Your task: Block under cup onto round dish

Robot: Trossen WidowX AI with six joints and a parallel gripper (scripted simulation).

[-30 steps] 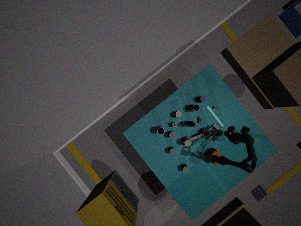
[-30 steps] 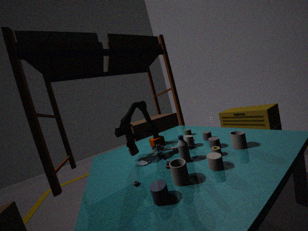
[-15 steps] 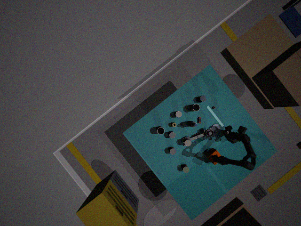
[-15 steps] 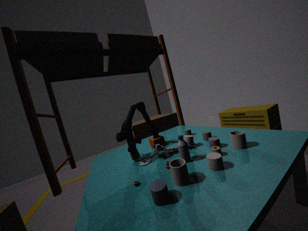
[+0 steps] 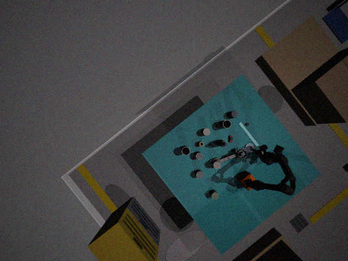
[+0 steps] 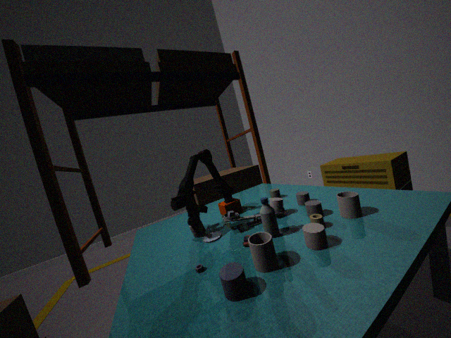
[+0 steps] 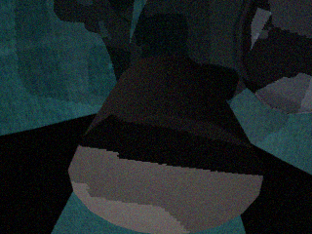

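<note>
My gripper tip is now 90 mm short of the pale round dish, 60 mm to the right of it and 20 mm above it. Round my gripper tip: balance beam (310 mm to the left, 110 mm ahead, 10 mm above); red block (260 mm ahead, 200 mm to the left, 10 mm below).
</note>
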